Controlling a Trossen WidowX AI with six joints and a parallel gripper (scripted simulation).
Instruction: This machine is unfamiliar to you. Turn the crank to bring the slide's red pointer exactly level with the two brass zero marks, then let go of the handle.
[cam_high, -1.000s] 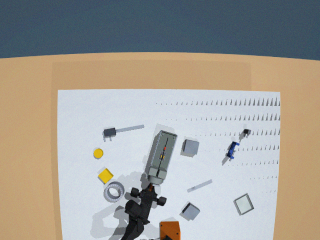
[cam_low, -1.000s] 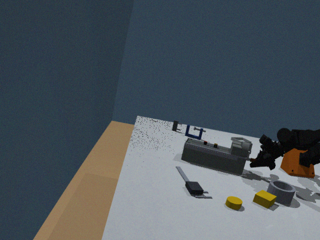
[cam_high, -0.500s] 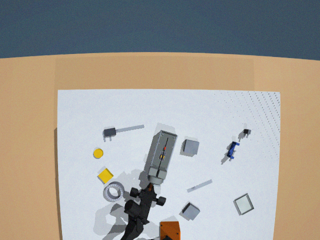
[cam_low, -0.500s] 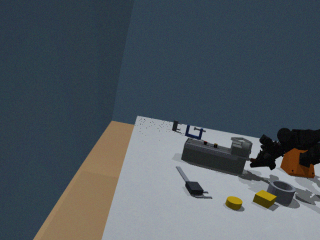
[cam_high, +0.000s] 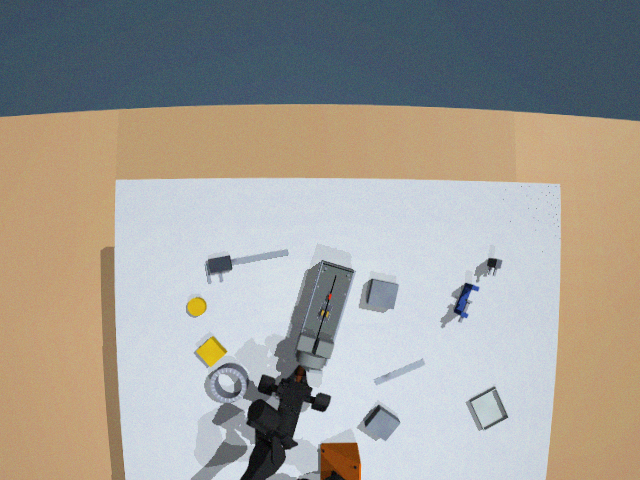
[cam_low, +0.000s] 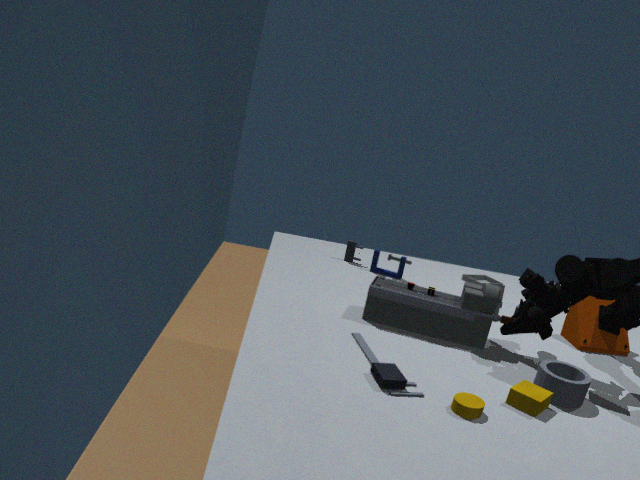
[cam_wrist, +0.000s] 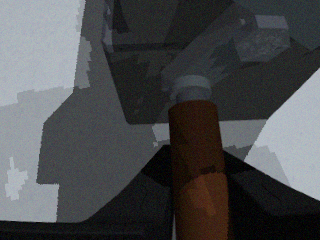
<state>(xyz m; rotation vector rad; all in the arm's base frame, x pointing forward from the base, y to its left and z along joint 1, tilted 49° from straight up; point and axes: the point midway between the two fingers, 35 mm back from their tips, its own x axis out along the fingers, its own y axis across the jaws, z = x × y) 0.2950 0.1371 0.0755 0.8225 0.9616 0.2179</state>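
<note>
The red pointer lies 210 mm ahead of my gripper tip, 50 mm to the right of it and 50 mm above it. From my gripper tip the other things lie so: flat grey bar 280 mm to the right, 40 mm below; then brown crank handle 30 mm above, 20 mm behind; then yellow block 260 mm to the left, 20 mm below.
</note>
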